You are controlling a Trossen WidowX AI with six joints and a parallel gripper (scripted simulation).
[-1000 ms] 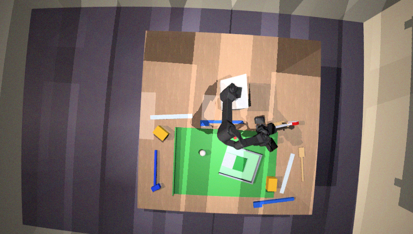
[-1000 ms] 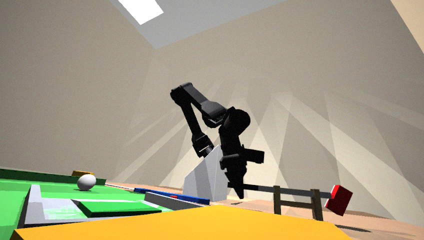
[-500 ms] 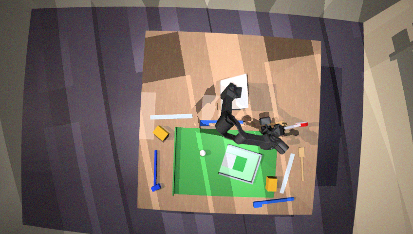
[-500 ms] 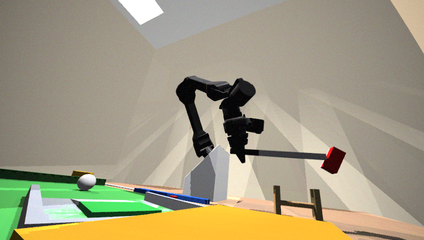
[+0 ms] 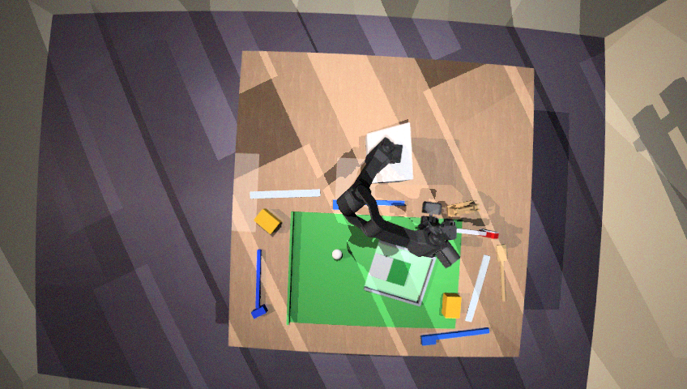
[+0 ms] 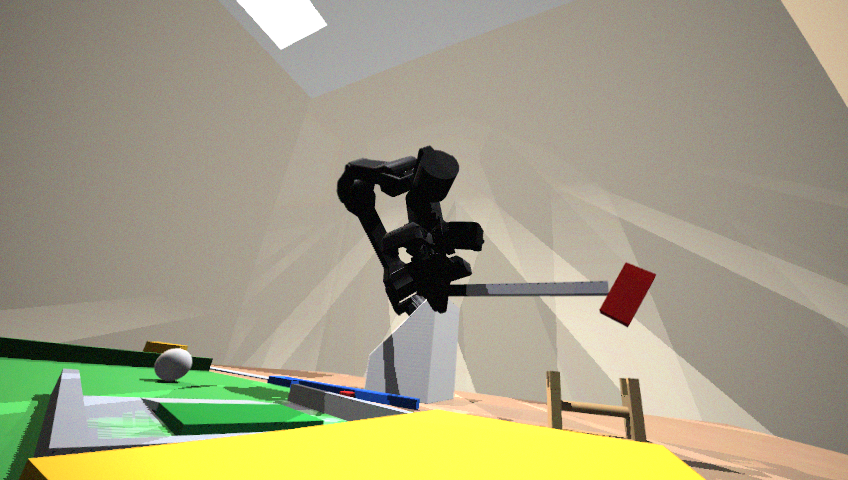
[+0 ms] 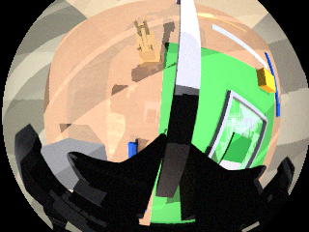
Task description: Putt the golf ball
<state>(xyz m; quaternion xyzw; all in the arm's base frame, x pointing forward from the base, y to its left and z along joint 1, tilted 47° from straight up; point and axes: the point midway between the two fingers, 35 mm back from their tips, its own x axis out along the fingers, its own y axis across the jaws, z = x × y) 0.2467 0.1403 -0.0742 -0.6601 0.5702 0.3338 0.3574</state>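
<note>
Now: the red putter 110 mm to the left of my gripper tip and 20 mm above it. The rest, counted from my gripper tip: white golf ball (170 mm ahead, 320 mm to the right, 110 mm below); then small red cube (40 mm ahead, 110 mm to the right, 130 mm below).
</note>
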